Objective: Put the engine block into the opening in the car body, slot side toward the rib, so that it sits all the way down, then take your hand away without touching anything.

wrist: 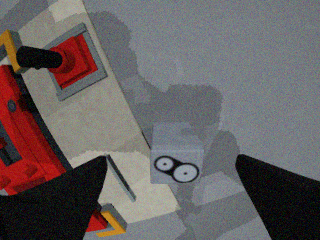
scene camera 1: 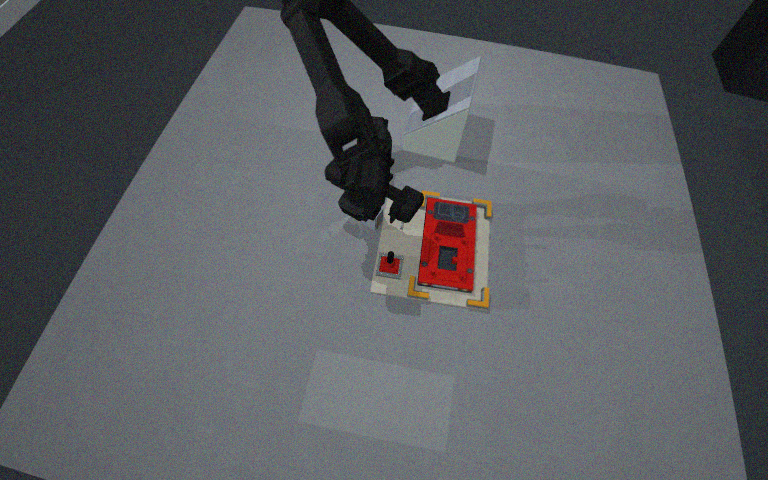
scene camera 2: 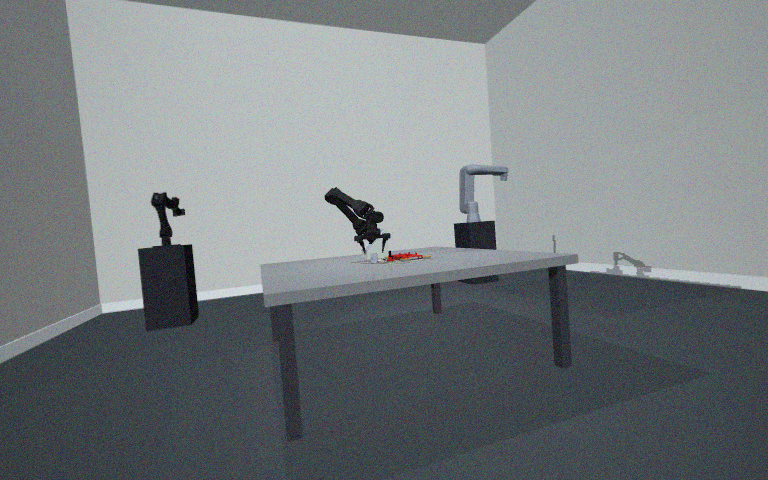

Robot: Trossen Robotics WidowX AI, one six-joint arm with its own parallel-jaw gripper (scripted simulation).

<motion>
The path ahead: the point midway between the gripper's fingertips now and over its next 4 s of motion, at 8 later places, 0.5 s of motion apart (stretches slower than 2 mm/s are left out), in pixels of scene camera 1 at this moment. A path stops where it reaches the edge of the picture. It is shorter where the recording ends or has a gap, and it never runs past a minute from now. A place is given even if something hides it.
My gripper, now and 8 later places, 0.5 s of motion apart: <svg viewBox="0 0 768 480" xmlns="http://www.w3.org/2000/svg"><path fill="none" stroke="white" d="M372 211L372 217L372 219L371 212L370 199L368 182L368 183L368 184L368 185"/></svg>
</motion>
